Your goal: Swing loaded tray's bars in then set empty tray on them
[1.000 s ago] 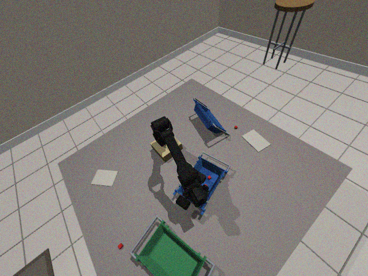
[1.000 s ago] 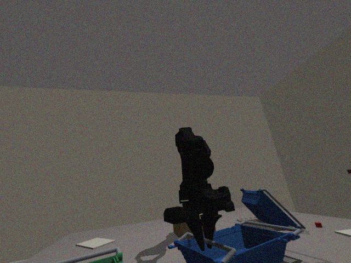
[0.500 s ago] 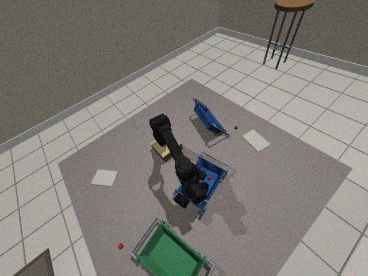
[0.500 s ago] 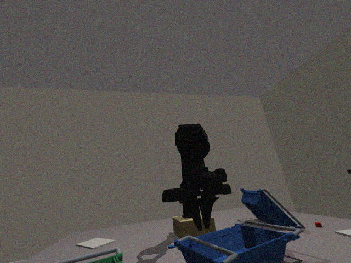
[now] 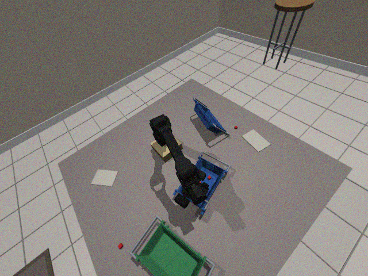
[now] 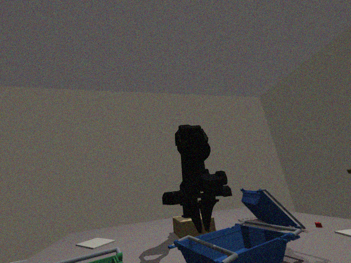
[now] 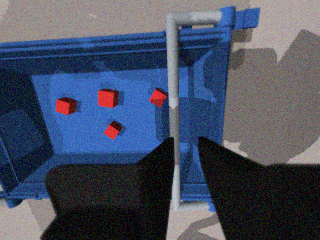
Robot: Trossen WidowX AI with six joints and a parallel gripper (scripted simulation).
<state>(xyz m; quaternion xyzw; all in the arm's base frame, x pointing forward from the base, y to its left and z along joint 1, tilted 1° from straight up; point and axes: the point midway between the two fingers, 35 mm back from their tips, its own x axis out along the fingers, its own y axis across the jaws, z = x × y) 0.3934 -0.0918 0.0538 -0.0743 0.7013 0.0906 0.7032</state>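
Right now the blue tray is 46 cm to the left of my gripper tip, 30 cm behind it and 2 cm below it.
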